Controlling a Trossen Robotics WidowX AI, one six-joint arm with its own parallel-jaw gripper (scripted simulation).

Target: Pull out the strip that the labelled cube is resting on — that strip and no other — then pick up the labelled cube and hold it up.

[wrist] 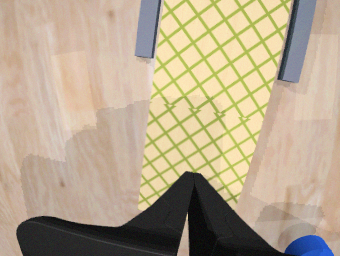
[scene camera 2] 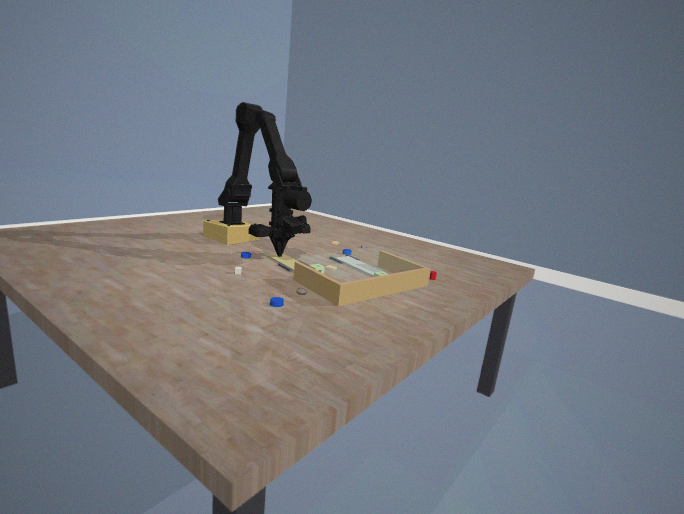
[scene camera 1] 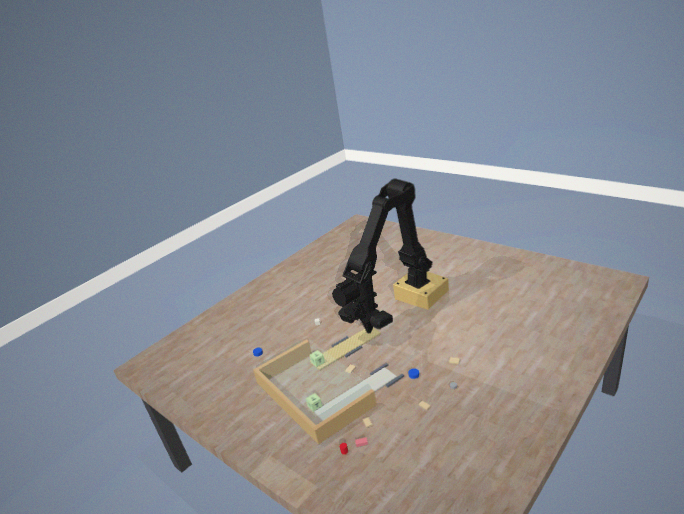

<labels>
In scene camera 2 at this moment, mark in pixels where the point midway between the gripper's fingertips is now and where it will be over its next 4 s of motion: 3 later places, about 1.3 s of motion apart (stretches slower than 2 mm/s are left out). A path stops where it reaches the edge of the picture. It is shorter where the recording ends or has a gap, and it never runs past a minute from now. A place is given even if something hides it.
My gripper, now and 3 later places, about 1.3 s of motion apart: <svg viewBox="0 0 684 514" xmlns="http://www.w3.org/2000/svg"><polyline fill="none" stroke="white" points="279,256 271,251 275,241 301,247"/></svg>
</labels>
